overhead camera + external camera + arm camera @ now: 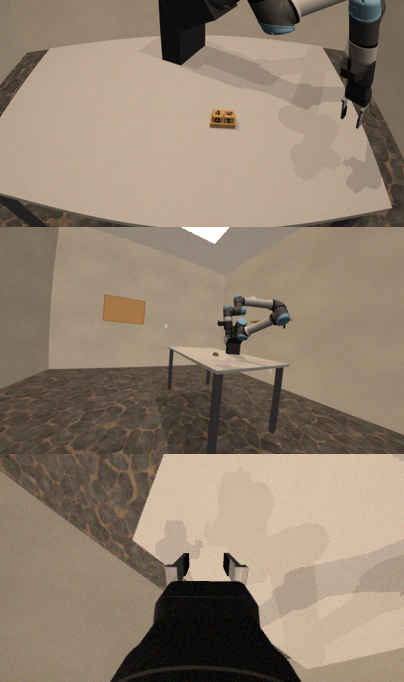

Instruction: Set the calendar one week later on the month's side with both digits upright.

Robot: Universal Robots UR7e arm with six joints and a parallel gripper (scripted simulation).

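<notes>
Right now my hand is 4 cm past the cube, 35 cm to the left of it and 15 cm above it. Also, from my hand: orange tray 3 cm behind, 37 cm to the right, 17 cm below.
</notes>
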